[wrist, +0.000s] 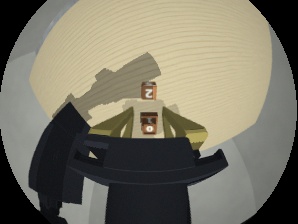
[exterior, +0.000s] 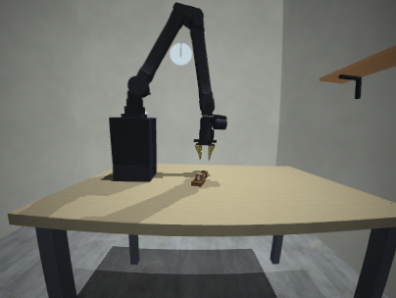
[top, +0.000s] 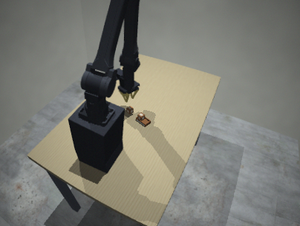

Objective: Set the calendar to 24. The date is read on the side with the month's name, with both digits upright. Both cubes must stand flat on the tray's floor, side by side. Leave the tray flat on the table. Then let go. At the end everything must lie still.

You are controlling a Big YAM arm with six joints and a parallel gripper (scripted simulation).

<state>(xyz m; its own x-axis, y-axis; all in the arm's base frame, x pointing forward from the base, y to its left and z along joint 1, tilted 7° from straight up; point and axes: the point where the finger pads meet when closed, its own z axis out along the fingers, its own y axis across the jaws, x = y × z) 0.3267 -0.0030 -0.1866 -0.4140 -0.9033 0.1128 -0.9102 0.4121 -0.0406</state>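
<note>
My hand is 8 cm above the brown digit cube. From my hand the other things lie so: brown tray 4 cm behind, 10 cm to the right, 9 cm below.
</note>
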